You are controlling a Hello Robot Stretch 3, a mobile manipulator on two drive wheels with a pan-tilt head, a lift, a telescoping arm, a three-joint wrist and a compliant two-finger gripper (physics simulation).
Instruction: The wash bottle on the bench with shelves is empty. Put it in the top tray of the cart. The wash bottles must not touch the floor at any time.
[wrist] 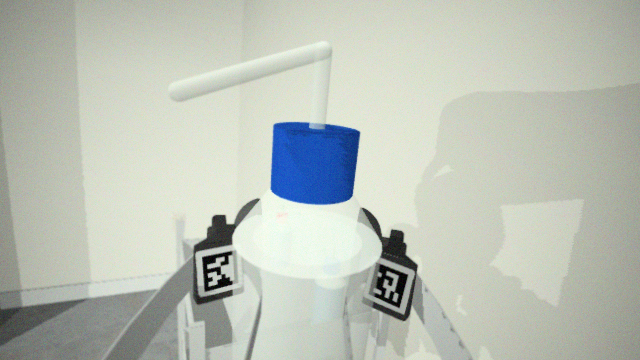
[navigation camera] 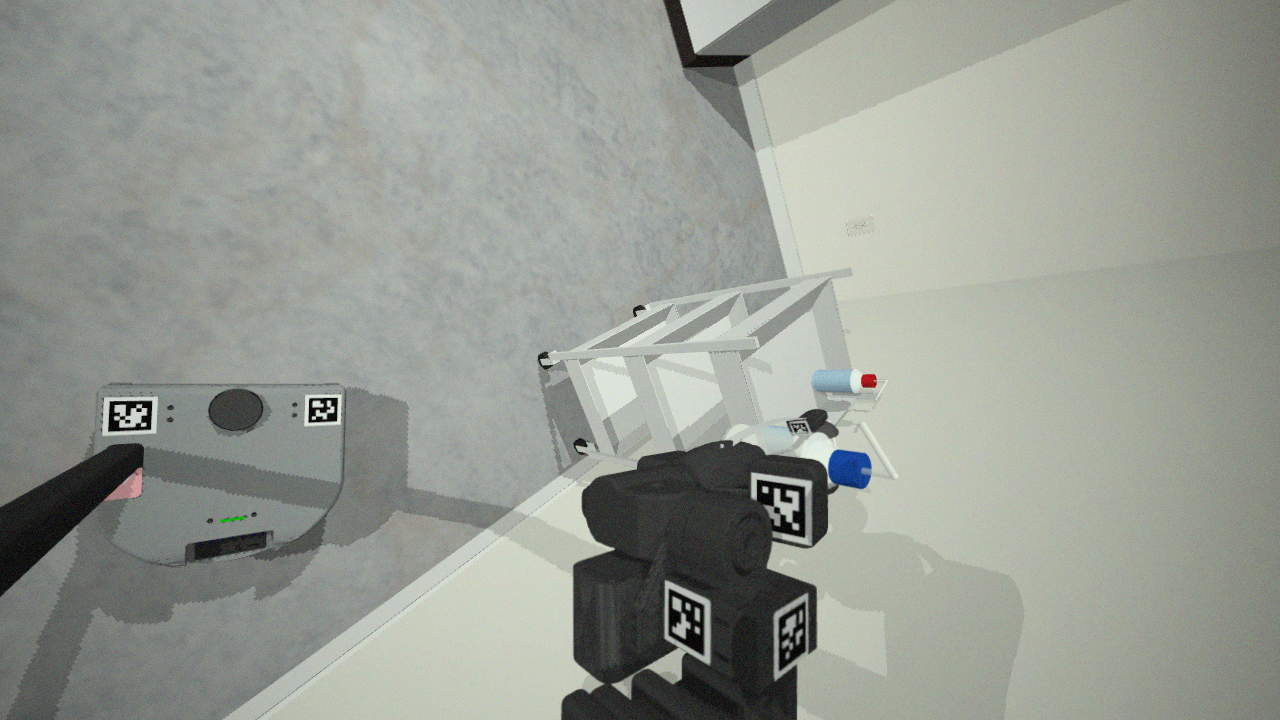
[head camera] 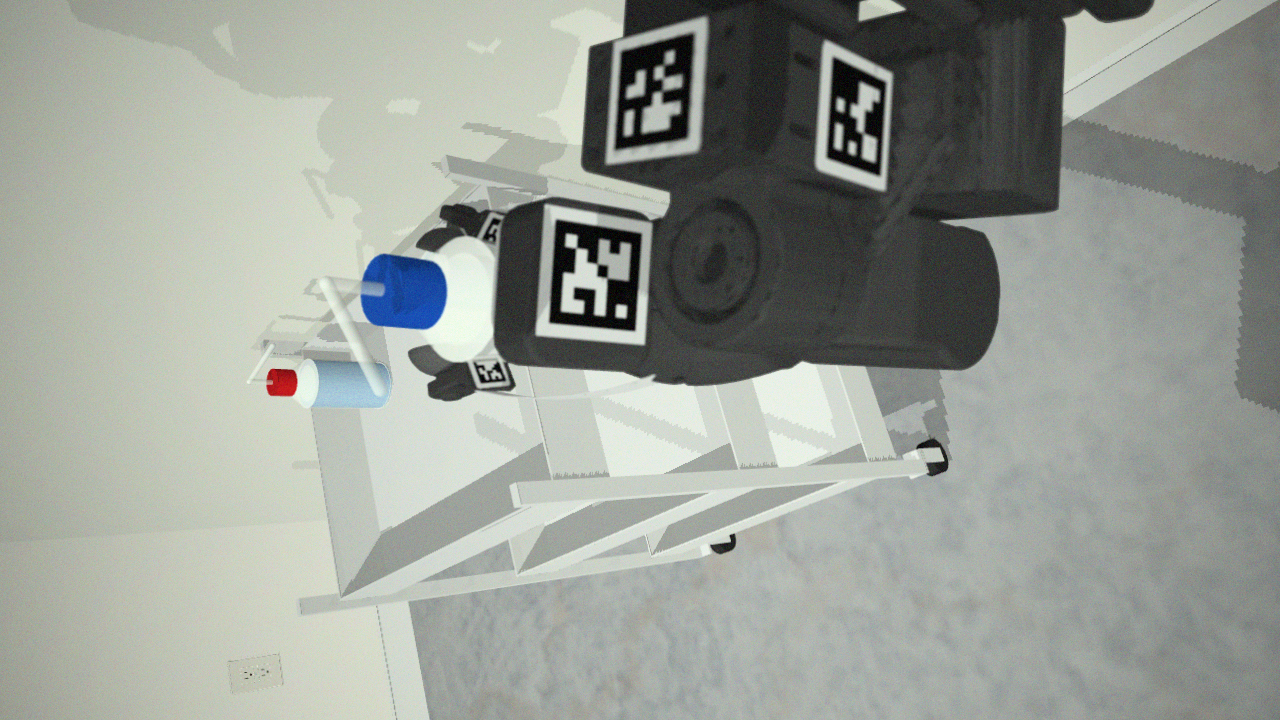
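Seen in the pictures: gripper, fingertip midpoint: (wrist: 307,229) (navigation camera: 826,455); robot's base at its link origin: (navigation camera: 236,407).
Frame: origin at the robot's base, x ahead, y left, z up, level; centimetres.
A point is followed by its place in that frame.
Observation:
A clear, empty-looking wash bottle (head camera: 460,295) @(x -1.9, y -40.2, z 104.1 cm) (navigation camera: 816,450) @(x -0.3, y -40.4, z 103.6 cm) (wrist: 315,235) @(x -2.1, y -40.0, z 103.7 cm) with a blue cap and white spout is held upright. My gripper (head camera: 460,302) @(x -1.8, y -47.1, z 101.3 cm) (navigation camera: 820,454) @(x -1.8, y -47.1, z 101.3 cm) (wrist: 307,229) @(x -1.8, y -47.1, z 101.3 cm) is shut on it, one finger on each side. The white cart (head camera: 716,477) @(x 12.3, y -68.6, z 52.0 cm) (navigation camera: 662,347) @(x 13.1, y -68.2, z 54.9 cm) has a top tray (head camera: 344,483) @(x 18.7, y -114.1, z 70.1 cm) (navigation camera: 830,317) @(x 22.2, y -112.4, z 70.6 cm); in the head view the gripper and bottle overlap the tray's wall side. How high they are above it is hard to tell. The bottle's lower part is hidden in the head view. The bench with shelves cannot be made out.
A light-blue wash bottle with a red cap (head camera: 344,383) @(x 5.9, y -110.3, z 73.0 cm) (navigation camera: 832,380) @(x 6.2, y -110.2, z 72.0 cm) stands in the tray. Another light-blue bottle (navigation camera: 776,437) @(x 0.4, y -40.6, z 99.3 cm) (wrist: 327,302) @(x -2.7, y -39.5, z 101.6 cm) stands there, mostly hidden behind the gripper or seen through the held bottle. Walls lie close behind the cart. My base (navigation camera: 295,465) @(x -10.5, y -8.9, z 16.0 cm) is on the floor.

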